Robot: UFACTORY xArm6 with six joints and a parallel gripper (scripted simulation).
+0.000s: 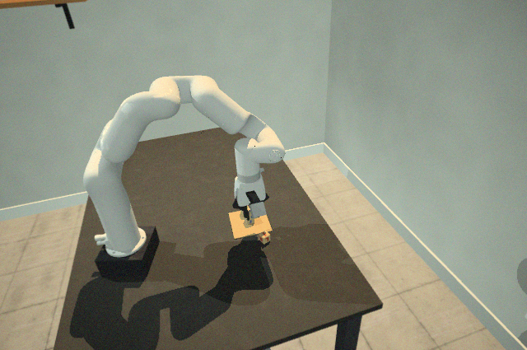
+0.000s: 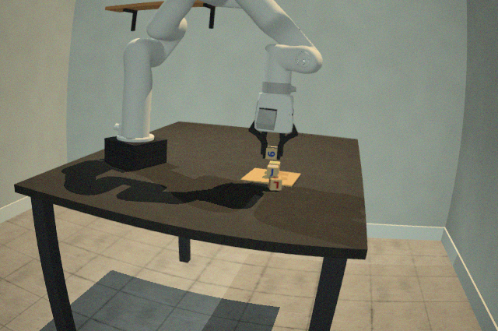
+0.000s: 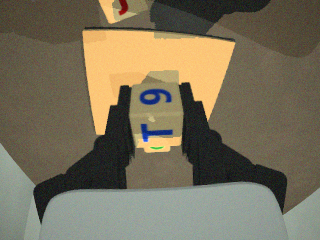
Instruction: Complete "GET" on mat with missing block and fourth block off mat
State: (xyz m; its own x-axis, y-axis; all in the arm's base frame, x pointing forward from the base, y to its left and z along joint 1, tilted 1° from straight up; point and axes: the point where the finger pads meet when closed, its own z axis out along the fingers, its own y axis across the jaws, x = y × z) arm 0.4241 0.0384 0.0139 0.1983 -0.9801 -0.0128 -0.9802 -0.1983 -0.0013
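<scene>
Right now the mat is 8 cm below my hand, 5 cm to the left of it and 1 cm behind it. Round my hand: block (7 cm below, 6 cm to the right, 3 cm ahead).
</scene>
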